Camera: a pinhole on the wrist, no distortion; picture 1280 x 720 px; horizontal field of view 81.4 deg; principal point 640.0 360.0 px. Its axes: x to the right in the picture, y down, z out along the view. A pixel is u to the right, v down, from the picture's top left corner.
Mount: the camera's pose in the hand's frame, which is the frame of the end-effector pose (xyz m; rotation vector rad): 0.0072 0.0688 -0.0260 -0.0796 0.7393 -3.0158
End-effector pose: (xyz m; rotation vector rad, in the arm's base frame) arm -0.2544 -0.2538 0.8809 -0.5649 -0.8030 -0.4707
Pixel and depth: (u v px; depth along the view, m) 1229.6 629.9 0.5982
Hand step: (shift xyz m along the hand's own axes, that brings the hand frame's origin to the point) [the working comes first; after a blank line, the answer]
In the camera's frame: 0.4740 0.2170 0.5982

-0.4263 -0.4214 0.4228
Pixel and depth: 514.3 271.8 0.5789
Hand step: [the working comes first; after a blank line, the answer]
In the camera's frame: -0.0978 -0.0686 0.5789

0.1370 -0.1328 0.5143
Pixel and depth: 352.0 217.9 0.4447
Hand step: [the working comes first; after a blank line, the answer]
In the camera's frame: -0.1721 -0.0849 0.4447

0.2030 -0.0530 0.4000
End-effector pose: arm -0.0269 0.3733 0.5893 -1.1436 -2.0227 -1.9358
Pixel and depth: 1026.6 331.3 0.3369
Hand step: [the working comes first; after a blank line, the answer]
In the camera's frame: 0.1750 -0.0130 0.3369

-0.1482 -0.0832 0.2855
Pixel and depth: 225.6 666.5 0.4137
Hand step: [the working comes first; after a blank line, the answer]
In the camera's frame: -0.2304 0.1704 0.4137

0.2650 -0.2622 0.2519
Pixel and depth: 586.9 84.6 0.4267
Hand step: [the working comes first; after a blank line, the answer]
In the camera's frame: -0.0305 -0.1579 0.4267

0.0589 0.0134 0.4237
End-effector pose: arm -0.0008 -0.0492 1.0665 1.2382 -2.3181 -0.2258
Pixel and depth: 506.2 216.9 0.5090
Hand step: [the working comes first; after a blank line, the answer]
In the camera's frame: -0.0915 -0.0979 0.5090

0.1260 -0.0749 0.4662
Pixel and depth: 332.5 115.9 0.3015
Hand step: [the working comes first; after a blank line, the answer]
In the camera's frame: -0.1246 -0.0989 0.3015

0.1469 0.0232 0.2816
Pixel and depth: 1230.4 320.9 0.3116
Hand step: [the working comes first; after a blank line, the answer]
In the camera's frame: 0.2472 -0.0164 0.3116

-0.2218 -0.0719 0.2677
